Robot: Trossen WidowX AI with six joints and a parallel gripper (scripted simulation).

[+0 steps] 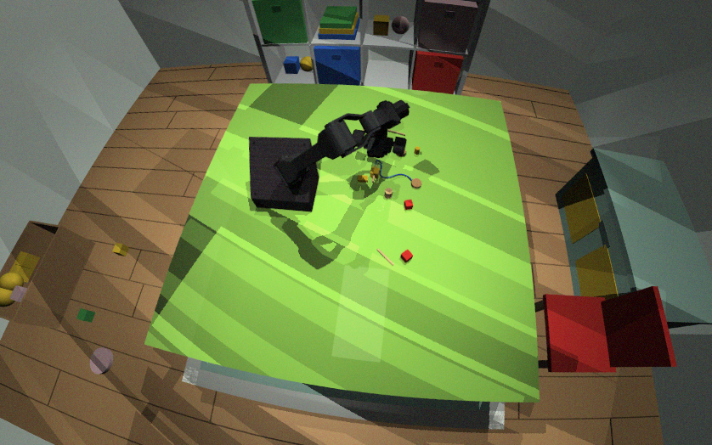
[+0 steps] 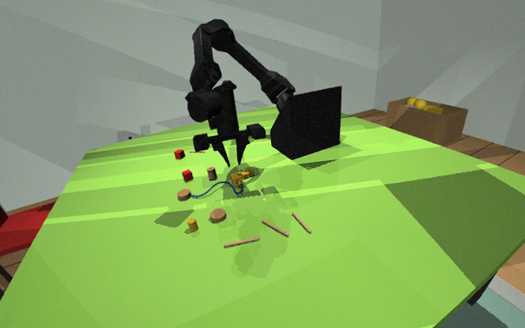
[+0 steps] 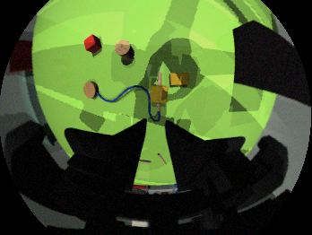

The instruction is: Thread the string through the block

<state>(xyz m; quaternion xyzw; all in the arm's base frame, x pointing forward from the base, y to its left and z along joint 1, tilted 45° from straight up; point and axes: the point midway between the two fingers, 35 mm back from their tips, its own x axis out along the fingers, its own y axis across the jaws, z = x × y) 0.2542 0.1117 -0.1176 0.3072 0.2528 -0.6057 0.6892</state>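
Right now my gripper tip is 6 cm above the thin wooden stick, 2 cm to the left of it and 1 cm past it. From my gripper tip the other things lie so: yellow cylinder: 14 cm ahead, 12 cm to the left, 6 cm below; then round wooden button: 16 cm ahead, 7 cm below, 4 cm to the right; then brown cylinder: 11 cm to the right, 6 cm below, 6 cm ahead.
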